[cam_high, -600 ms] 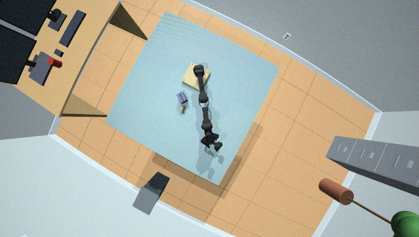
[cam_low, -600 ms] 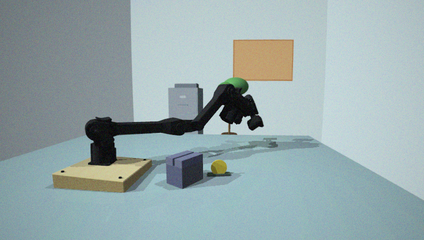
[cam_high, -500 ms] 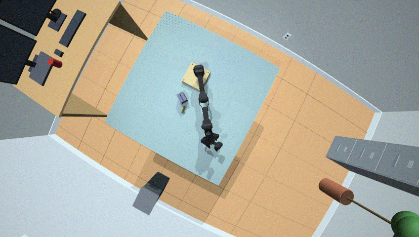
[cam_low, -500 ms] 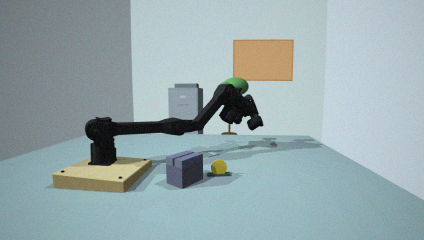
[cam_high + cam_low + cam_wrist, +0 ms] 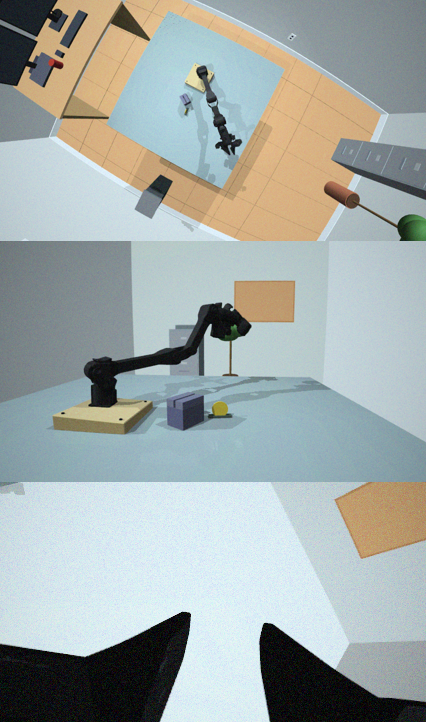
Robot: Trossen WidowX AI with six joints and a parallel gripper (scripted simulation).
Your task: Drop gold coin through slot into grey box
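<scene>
Right now my gripper tip is 470 mm to the left of the gold coin, 280 mm above it and 150 mm past it.
</scene>
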